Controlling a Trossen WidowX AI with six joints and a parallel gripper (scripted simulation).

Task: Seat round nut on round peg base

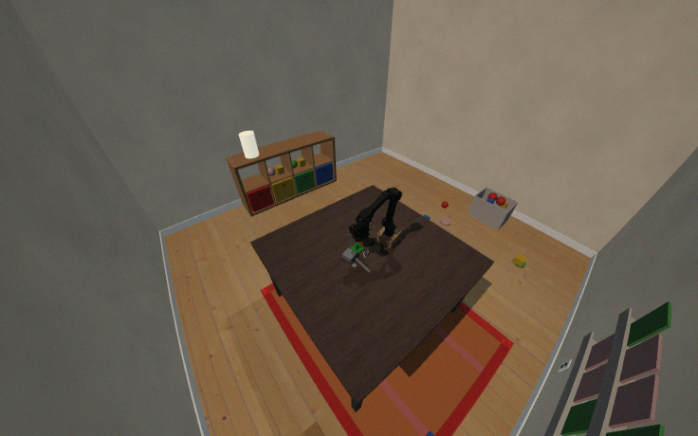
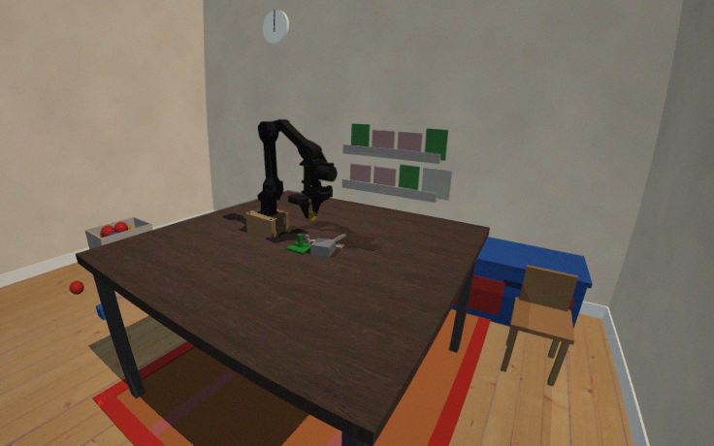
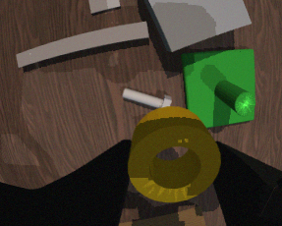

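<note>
Now: hand 1 cm to the right of the grey bolt-like piece and 14 cm above it. Round my hand: grey bar 7 cm ahead, 7 cm to the left, 14 cm below; small grey cube 3 cm behind, 2 cm to the left, 13 cm below; grey block 9 cm ahead, 5 cm to the right, 13 cm below.
</note>
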